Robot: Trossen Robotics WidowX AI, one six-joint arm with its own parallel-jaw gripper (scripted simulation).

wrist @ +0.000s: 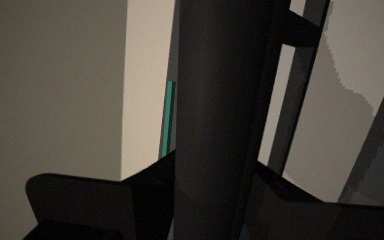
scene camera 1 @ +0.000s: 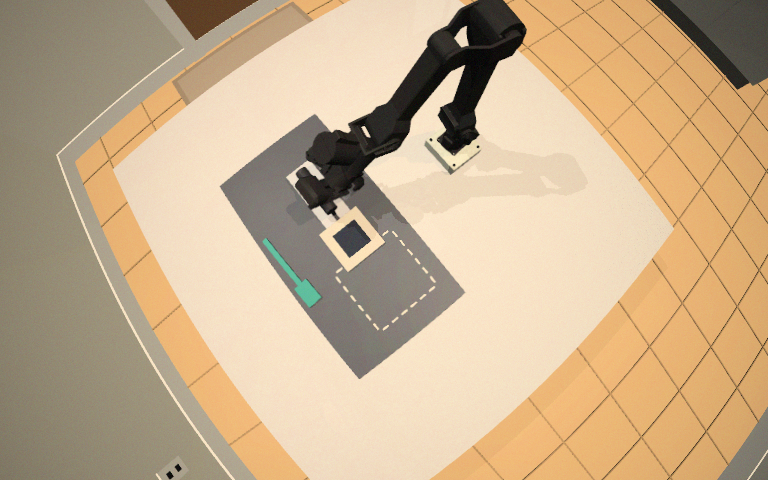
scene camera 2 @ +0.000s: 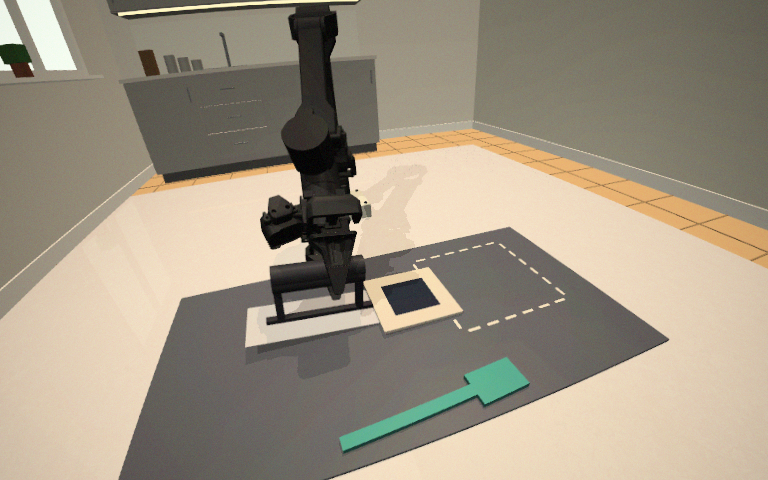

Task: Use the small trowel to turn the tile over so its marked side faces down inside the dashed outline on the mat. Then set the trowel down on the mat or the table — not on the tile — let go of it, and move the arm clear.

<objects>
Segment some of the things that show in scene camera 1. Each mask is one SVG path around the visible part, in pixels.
My gripper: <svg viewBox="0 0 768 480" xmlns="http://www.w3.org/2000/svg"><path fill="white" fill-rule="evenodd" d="M295 184L295 188L309 204L309 209L313 210L348 195L348 189L352 187L351 183L355 186L353 188L354 192L360 190L364 186L364 179L361 177L364 173L356 172L348 166L318 164L315 161L311 146L305 153L306 159L314 165L321 167L320 172L325 178L318 180L316 176L309 175L299 178Z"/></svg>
A tile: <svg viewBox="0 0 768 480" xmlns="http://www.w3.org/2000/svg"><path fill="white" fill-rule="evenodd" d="M356 206L320 234L320 237L347 272L385 243Z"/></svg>
</objects>
